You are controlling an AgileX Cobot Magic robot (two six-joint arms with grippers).
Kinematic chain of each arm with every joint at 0, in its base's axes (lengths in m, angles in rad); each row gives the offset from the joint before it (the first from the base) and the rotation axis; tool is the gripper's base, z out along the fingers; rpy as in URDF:
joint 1: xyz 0 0 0.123 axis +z
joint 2: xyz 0 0 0 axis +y
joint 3: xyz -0.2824 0 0.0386 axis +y
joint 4: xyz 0.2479 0 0.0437 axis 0.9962 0 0.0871
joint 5: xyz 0 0 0 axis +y
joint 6: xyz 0.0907 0 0.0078 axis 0.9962 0 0.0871
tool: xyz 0 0 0 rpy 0 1.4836 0
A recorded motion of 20 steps. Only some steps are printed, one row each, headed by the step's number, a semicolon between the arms.
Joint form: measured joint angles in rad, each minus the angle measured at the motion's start. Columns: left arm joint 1, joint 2, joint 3, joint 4, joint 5, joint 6; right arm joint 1, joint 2, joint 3, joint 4, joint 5, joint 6.
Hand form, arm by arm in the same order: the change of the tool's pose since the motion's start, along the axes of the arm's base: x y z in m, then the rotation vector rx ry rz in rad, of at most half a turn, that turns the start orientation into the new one. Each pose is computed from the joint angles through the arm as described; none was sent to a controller.
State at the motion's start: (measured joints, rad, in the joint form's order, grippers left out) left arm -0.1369 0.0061 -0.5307 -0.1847 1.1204 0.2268; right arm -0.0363 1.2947 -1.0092 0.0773 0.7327 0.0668
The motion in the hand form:
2: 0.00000 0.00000 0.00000 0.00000 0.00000 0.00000; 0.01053 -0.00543 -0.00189 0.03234 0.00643 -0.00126
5: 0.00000 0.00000 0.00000 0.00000 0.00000 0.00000; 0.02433 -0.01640 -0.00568 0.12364 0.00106 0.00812
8: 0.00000 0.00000 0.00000 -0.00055 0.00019 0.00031; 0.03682 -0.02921 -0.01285 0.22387 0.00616 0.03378
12: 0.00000 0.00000 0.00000 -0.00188 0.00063 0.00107; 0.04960 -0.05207 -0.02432 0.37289 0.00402 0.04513
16: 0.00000 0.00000 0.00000 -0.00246 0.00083 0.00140; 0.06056 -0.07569 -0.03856 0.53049 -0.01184 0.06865
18: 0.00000 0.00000 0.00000 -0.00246 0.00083 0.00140; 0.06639 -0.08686 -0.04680 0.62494 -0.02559 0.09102
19: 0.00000 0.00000 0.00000 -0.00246 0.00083 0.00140; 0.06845 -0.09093 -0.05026 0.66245 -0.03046 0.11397
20: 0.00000 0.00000 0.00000 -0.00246 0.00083 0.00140; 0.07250 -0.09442 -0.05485 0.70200 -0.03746 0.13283
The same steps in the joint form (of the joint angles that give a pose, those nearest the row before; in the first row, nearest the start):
2: 0.0000 0.0000 0.0000 0.0000 0.0000 0.0000; -0.0331 0.0415 -0.0292 0.0669 0.0000 -0.0566
5: 0.0000 0.0000 0.0000 0.0000 0.0000 0.0000; -0.1054 0.0983 -0.0618 0.2506 0.0038 -0.2079
8: 0.0000 0.0000 0.0000 0.0000 0.0000 -0.0007; -0.1815 0.1624 -0.0905 0.4453 0.0423 -0.3797
12: 0.0000 0.0000 0.0000 0.0000 0.0000 -0.0023; -0.2910 0.2489 -0.1208 0.6762 0.1227 -0.5667
16: 0.0000 0.0000 0.0000 0.0000 0.0000 -0.0029; -0.3899 0.3463 -0.1494 0.8772 0.2308 -0.7284
18: 0.0000 0.0000 0.0000 0.0000 0.0000 -0.0029; -0.4339 0.4044 -0.1674 0.9763 0.3036 -0.8021
19: 0.0000 0.0000 0.0000 0.0000 0.0000 -0.0029; -0.4504 0.4302 -0.1766 1.0121 0.3437 -0.8377
20: 0.0000 0.0000 0.0000 0.0000 0.0000 -0.0029; -0.4615 0.4621 -0.1891 1.0501 0.3772 -0.8689

